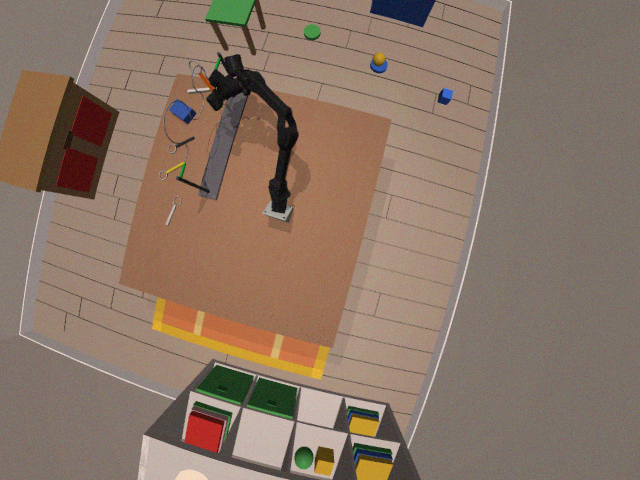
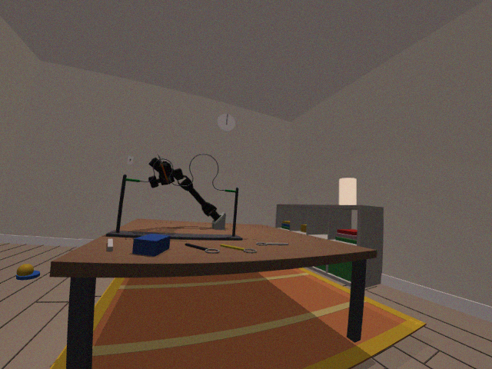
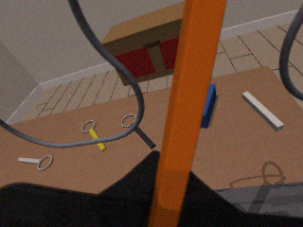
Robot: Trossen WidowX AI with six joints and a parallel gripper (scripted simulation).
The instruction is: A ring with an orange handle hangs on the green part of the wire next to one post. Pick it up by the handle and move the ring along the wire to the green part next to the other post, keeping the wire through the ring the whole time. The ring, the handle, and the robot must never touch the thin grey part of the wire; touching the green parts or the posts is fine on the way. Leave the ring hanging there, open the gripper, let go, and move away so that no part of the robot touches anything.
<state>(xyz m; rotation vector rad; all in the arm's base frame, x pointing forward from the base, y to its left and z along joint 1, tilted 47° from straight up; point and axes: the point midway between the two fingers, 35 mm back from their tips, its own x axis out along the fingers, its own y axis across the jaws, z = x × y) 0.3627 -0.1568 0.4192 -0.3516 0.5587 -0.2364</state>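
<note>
Right now the ring with orange handle is 40 mm to the right of my gripper tip and 80 mm above it. Round my gripper tip: white block 260 mm ahead, 190 mm to the right, 270 mm below; then black-handled ring 300 mm ahead, 150 mm to the left, 270 mm below; then blue box 310 mm ahead, 40 mm to the right, 250 mm below.
</note>
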